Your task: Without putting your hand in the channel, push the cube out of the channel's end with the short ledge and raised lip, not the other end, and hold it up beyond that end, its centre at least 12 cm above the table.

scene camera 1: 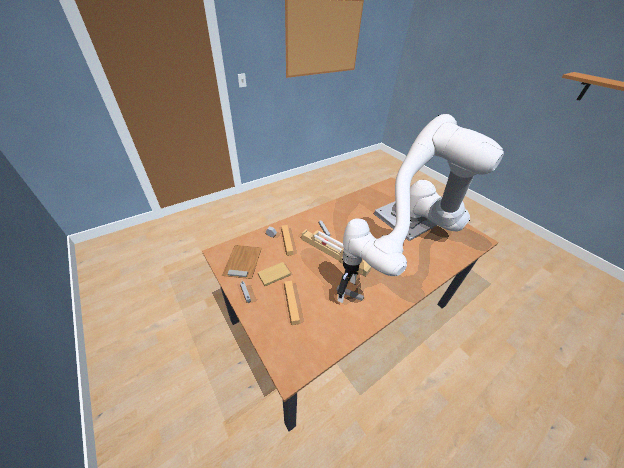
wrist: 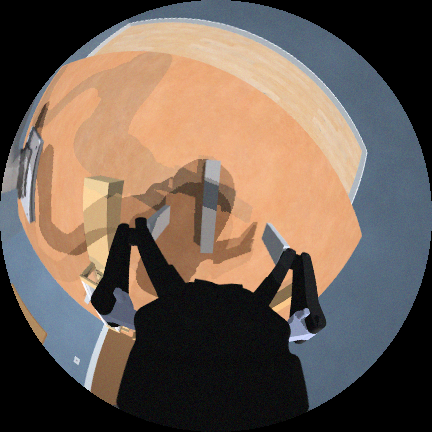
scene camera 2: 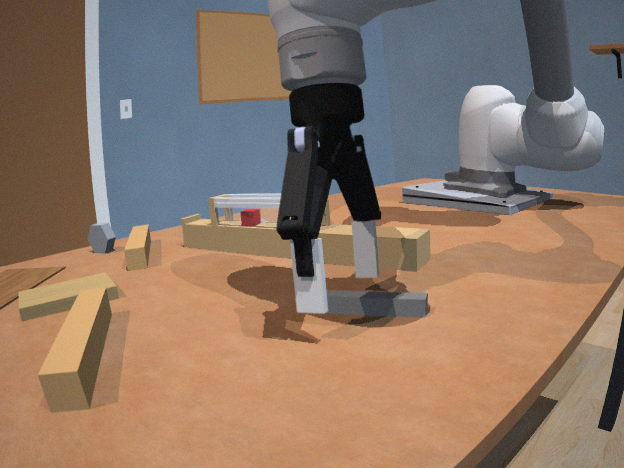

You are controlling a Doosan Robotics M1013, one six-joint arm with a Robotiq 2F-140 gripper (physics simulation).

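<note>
The red cube (scene camera 1: 324, 243) (scene camera 2: 250, 217) sits inside the channel, between wooden posts under clear bars. The channel's wooden base (scene camera 2: 226, 238) has a short ledge with a raised lip (scene camera 2: 191, 219) at its left end in scene camera 2. A long ledge (scene camera 2: 375, 232) (wrist: 96, 210) is at its other end. A grey bar (scene camera 1: 356, 296) (scene camera 2: 378, 304) (wrist: 210, 220) lies flat on the table in front of the channel. My gripper (scene camera 1: 347, 290) (scene camera 2: 338, 290) (wrist: 217, 222) is open, low over the bar, its fingers on either side of it. The cube does not show clearly in the wrist view.
Wooden blocks (scene camera 1: 287, 239) (scene camera 1: 274, 274) (scene camera 1: 291, 302), a grey hexagonal block (scene camera 1: 271, 231) (scene camera 2: 101, 238) and a brown board (scene camera 1: 245, 257) stand left of the channel. Other grey pieces (scene camera 1: 324, 227) (scene camera 1: 245, 291) lie behind the channel and near the table's left edge. The robot base plate (scene camera 2: 453, 198) is behind right.
</note>
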